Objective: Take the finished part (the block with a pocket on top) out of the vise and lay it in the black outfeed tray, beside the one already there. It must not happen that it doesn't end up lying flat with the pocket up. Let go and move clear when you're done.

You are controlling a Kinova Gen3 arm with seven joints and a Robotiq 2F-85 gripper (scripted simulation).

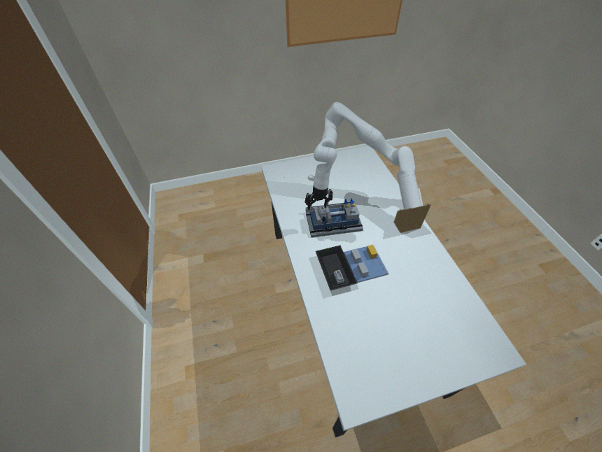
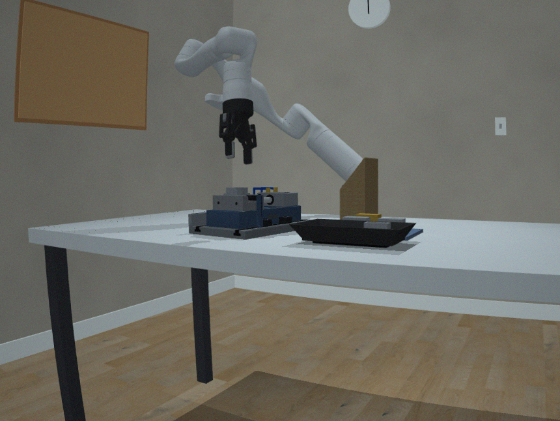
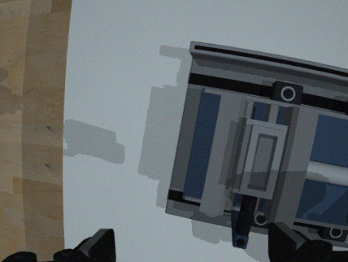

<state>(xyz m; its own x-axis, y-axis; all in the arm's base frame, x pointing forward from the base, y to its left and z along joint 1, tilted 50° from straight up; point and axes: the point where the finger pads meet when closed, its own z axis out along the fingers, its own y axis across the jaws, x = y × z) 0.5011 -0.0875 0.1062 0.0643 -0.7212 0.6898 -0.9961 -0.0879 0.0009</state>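
The vise is 14 cm below my hand, 11 cm behind it and 2 cm to the right of it. Also, from my hand: yellow block 26 cm to the left, 22 cm behind, 16 cm below; blue plate 30 cm to the left, 18 cm below, 16 cm behind.
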